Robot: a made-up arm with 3 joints. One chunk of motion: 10 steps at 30 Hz.
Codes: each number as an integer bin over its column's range. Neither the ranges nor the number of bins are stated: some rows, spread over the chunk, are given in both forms.
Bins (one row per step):
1: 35 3 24
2: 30 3 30
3: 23 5 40
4: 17 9 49
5: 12 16 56
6: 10 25 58
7: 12 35 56
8: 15 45 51
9: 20 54 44
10: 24 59 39
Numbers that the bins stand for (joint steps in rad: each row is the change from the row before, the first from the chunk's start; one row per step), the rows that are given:
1: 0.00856 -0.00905 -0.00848
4: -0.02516 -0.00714 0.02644
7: -0.03452 0.00111 0.03622
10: -0.01205 0.00873 0.01248
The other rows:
2: -0.00081 -0.00905 -0.00010
3: -0.01392 -0.00841 0.01387
5: -0.03452 -0.00492 0.03622
6: -0.03827 -0.00206 0.03902
8: -0.02890 0.00429 0.02924
9: -0.01954 0.00714 0.01946

